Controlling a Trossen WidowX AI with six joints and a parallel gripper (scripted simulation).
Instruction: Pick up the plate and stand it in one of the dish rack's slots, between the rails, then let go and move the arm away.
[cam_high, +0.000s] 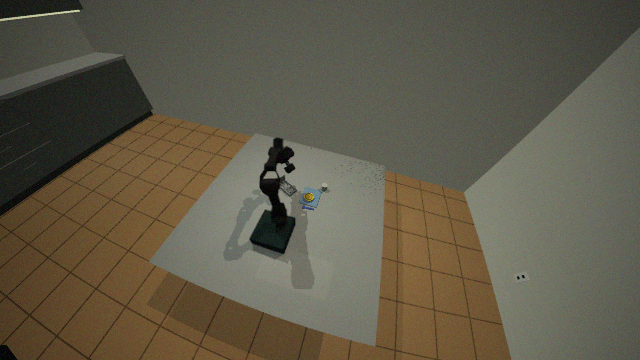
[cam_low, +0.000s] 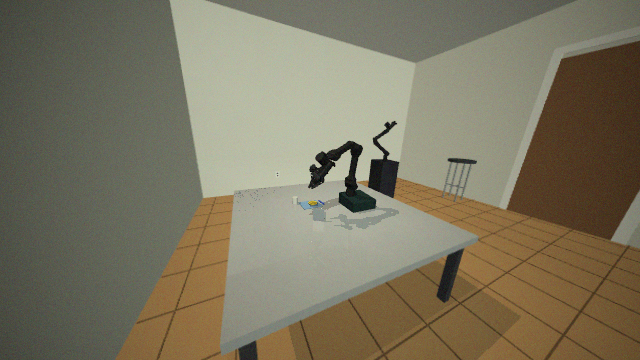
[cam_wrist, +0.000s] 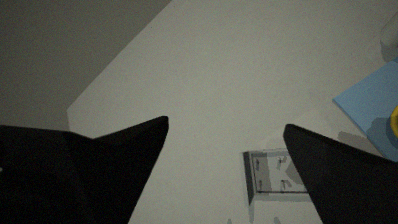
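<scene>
The yellow plate lies 8 cm behind my gripper tip, 21 cm to the right of it and 19 cm below it. Round my gripper tip: grey dish rack (7 cm behind, 2 cm to the right, 19 cm below); then white cup (4 cm ahead, 28 cm to the right, 19 cm below); then light blue mat (7 cm behind, 21 cm to the right, 21 cm below).
</scene>
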